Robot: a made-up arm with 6 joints. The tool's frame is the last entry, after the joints.
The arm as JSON. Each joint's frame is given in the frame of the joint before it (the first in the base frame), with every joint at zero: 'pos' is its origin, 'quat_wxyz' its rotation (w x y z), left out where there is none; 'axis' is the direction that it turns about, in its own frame. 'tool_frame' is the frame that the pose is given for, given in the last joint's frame.
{
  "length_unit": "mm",
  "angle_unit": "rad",
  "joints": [
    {
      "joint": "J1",
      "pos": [
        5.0,
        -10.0,
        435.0
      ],
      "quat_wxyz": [
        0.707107,
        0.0,
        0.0,
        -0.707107
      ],
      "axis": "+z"
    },
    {
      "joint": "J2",
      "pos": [
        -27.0,
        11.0,
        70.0
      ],
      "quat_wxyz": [
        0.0,
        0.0,
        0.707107,
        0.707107
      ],
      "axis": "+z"
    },
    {
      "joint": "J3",
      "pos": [
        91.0,
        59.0,
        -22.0
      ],
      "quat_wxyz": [
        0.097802,
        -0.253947,
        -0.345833,
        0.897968
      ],
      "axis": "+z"
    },
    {
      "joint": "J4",
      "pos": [
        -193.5,
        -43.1,
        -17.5
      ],
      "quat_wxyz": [
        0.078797,
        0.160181,
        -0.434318,
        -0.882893
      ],
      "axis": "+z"
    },
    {
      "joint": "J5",
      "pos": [
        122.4,
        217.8,
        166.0
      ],
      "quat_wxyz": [
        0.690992,
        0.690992,
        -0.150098,
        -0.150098
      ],
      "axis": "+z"
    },
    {
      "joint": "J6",
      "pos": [
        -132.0,
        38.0,
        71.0
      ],
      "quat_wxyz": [
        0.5,
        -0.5,
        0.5,
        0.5
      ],
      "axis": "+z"
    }
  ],
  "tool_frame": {
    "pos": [
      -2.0,
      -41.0,
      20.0
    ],
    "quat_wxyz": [
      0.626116,
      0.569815,
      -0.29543,
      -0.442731
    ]
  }
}
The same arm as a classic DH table. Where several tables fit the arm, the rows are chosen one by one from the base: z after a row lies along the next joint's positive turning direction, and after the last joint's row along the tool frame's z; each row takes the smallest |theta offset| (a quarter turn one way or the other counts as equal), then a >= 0, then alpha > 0; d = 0 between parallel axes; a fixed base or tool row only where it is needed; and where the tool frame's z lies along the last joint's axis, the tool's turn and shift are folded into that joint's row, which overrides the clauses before.
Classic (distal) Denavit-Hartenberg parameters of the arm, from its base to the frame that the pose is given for. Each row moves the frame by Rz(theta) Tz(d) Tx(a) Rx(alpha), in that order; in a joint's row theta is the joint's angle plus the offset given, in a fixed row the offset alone. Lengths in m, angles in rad.
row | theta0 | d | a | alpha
base (fixed) | -1.1071 | 0 | 0.0112 | 0
J1 | -0.4636 | 0.505 | -0.027 | -1.5708
J2 | -0.7419 | 0.0746 | -0.0272 | -0.8869
J3 | 0.9672 | -0.1835 | -0.1933 | -0.9626
J4 | -0.6921 | 0.2195 | -0.021 | -1.5708
J5 | 0 | -0.178 | 0.132 | 1.5708
J6 | 0.477 | 0.0543 | -0.0355 | -1.3938
tool (fixed) | 3.0044 | 0.0209 | 0 | 0

